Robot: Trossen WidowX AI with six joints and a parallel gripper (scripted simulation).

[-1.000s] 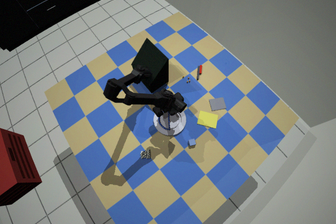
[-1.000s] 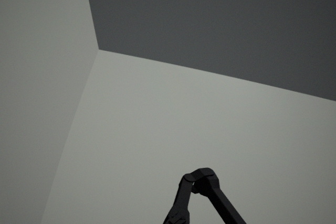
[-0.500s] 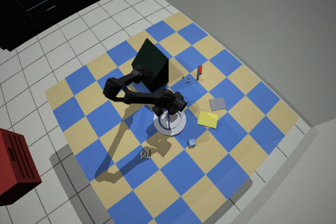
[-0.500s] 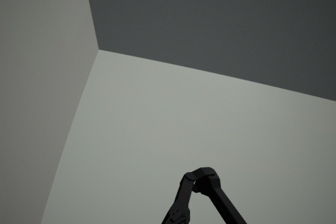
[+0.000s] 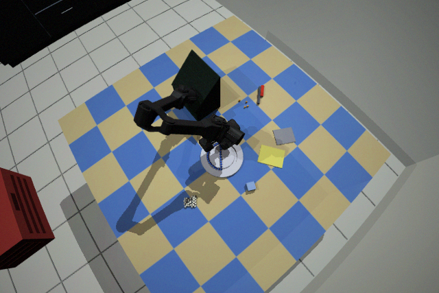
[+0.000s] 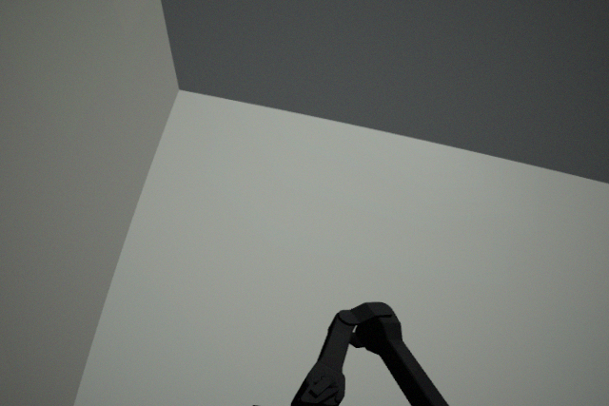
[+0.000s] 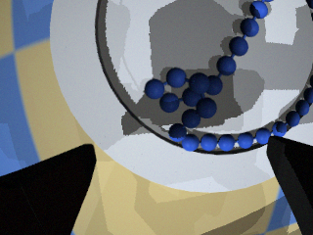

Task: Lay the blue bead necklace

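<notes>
Now: gripper tip 60 mm short of the round white bead board, 30 mm to the left of it and 20 mm above it. From my gripper tip the other things lie so: small blue cube 250 mm ahead, 20 mm below, 10 mm to the left; grey square 290 mm to the left, 140 mm ahead, 30 mm below; yellow pad 190 mm ahead, 180 mm to the left, 30 mm below.
</notes>
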